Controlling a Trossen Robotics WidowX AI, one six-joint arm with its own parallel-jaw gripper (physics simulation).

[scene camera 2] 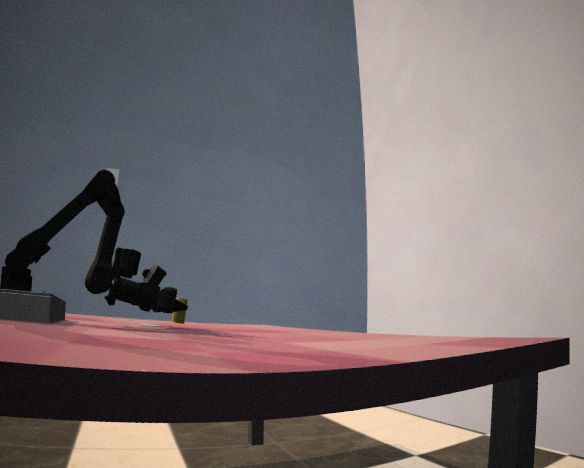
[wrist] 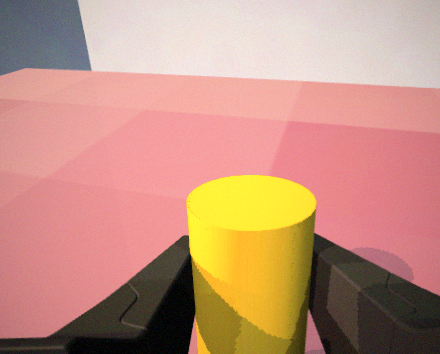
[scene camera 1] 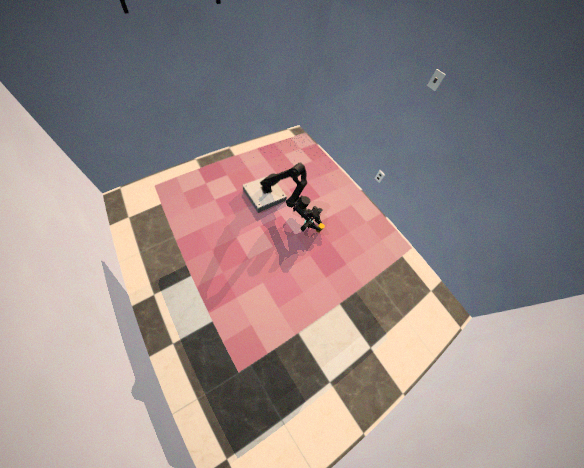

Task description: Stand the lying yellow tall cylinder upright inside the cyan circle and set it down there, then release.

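Where they show: gripper, fingertip midpoint: [scene camera 2: 184, 308] [wrist: 246, 246] [scene camera 1: 322, 228]; arm's base, link origin: [scene camera 2: 14, 294] [scene camera 1: 266, 189].
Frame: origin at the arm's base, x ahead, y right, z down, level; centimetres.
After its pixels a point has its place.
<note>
The yellow tall cylinder [scene camera 1: 321, 227] @[y -19.8, x 40.4, z -2.5 cm] [scene camera 2: 178, 316] @[y -18.4, x 38.9, z 2.0 cm] [wrist: 251, 260] @[y -19.7, x 38.0, z -2.2 cm] is nearly upright between the fingers, with a slight lean in the scene camera 2 view. My gripper [scene camera 1: 317, 226] @[y -20.8, x 40.4, z -0.3 cm] [scene camera 2: 182, 306] @[y -20.8, x 40.4, z -0.3 cm] [wrist: 246, 246] @[y -20.8, x 40.4, z -0.3 cm] is shut on it, with a finger on either side and the cylinder's top above the fingertips. The cylinder's base is close to the table top; whether it touches is too small to tell. The cyan circle [scene camera 2: 150, 325] @[y -17.5, x 31.4, z 4.9 cm] lies flat on the table, left of the cylinder in the scene camera 2 view, under the gripper. In the scene camera 1 view the arm mostly hides it.
The pink patchwork table top [scene camera 1: 280, 285] @[y 16.2, x 61.8, z 5.0 cm] [scene camera 2: 240, 355] @[y 45.8, x 46.5, z 5.0 cm] [wrist: 100, 150] @[y -39.2, x 52.7, z 5.0 cm] lies under the arm. The arm's base stands on a pale block [scene camera 1: 260, 199] @[y 6.9, x 6.9, z -0.6 cm] [scene camera 2: 37, 306] @[y 11.2, x 10.2, z 1.9 cm]. Arm shadows fall across the table. The table's dark edge [scene camera 2: 225, 395] @[y 59.3, x 43.4, z 6.8 cm] shows nearest scene camera 2.
</note>
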